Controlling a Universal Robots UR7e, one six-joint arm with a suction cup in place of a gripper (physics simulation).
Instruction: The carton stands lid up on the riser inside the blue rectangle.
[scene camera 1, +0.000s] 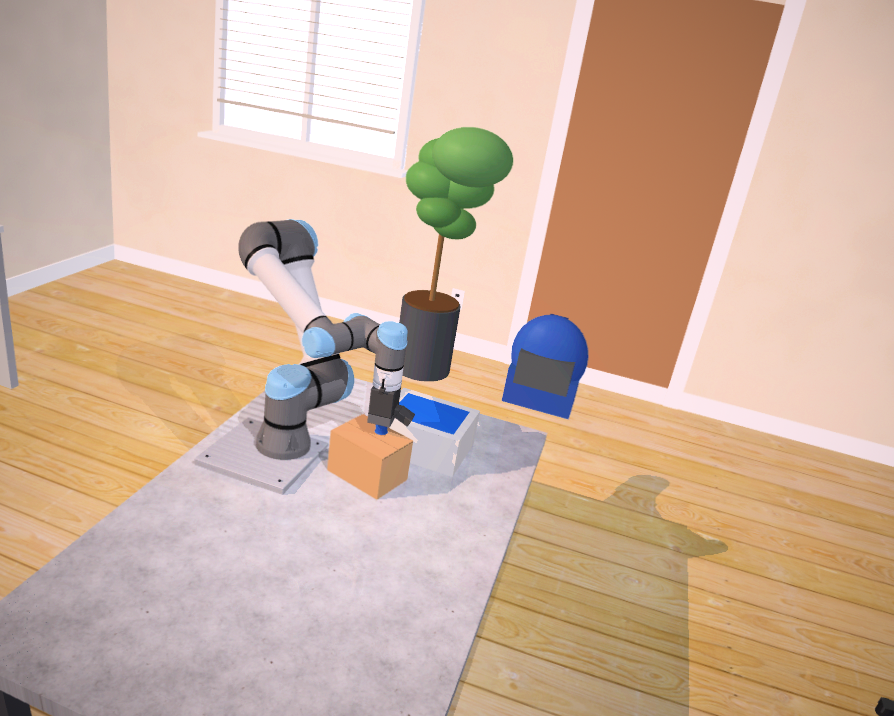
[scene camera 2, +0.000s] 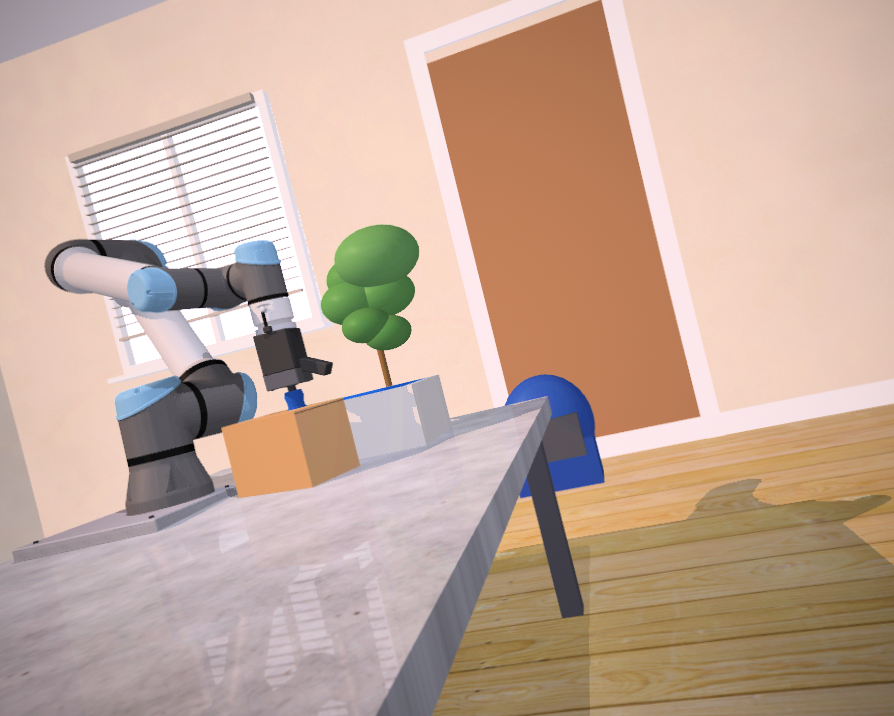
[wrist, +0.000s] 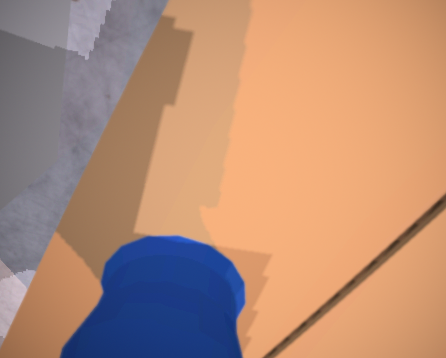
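Where they show: hand, tool point: (scene camera 1: 381, 432) (wrist: 177, 282); arm's base, link origin: (scene camera 1: 283, 445) (scene camera 2: 172, 502).
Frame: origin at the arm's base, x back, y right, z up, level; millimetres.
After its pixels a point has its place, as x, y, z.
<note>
The orange carton (scene camera 1: 369, 455) {-276, 95, 104} (scene camera 2: 291, 446) {-292, 102, 59} (wrist: 310, 142) {-318, 9, 115} stands on the grey table (scene camera 1: 302, 604) {-274, 522, -15} (scene camera 2: 302, 604) {-501, 667, -15} (wrist: 65, 124) {-259, -101, -15}, right beside the white riser (scene camera 1: 440, 446) {-432, -81, 71} (scene camera 2: 395, 419) {-433, -80, 47}. A dark seam (wrist: 346, 295) {-281, 28, 115} runs across the carton's upper face. The blue rectangle (scene camera 1: 437, 414) {-393, -192, 105} on top of the riser is bare. My blue suction cup (scene camera 1: 380, 428) (scene camera 2: 294, 399) (wrist: 168, 295) points down over the carton's top near its back edge, close above it. It holds nothing.
The arm's base (scene camera 1: 282, 426) {-16, 52, 97} stands on a plate left of the carton. Behind the table are a potted tree (scene camera 1: 430, 344) (scene camera 2: 373, 284) and a blue domed object (scene camera 1: 545, 365) (scene camera 2: 572, 441) on the wooden floor. The table's right edge (scene camera 2: 487, 526) {-638, 511, -28} drops off near the riser.
</note>
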